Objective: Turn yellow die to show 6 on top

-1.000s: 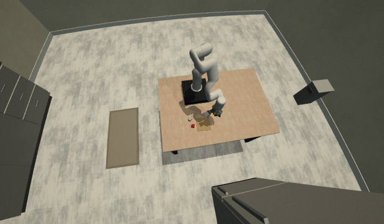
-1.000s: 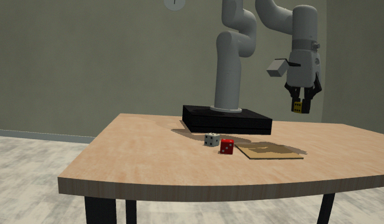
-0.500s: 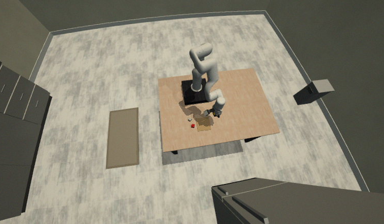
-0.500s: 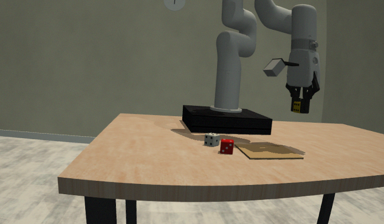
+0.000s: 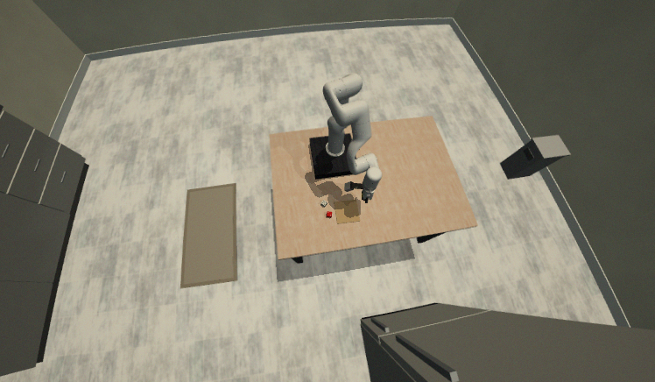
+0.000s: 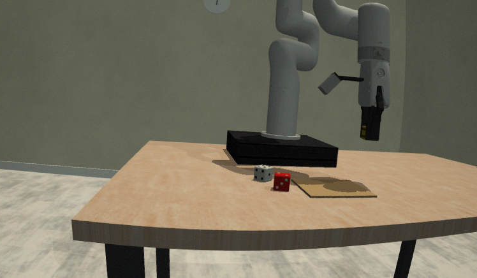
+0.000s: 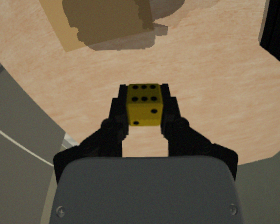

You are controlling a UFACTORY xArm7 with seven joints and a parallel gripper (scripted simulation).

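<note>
Now: the tan mat 5 cm ahead of my hand, 10 cm to the right of it and 12 cm below it. The rest, counted from my hand: white die: 1 cm behind, 23 cm to the right, 11 cm below; then yellow die: 1 cm below; then red die: 6 cm ahead, 21 cm to the right, 11 cm below.
</note>
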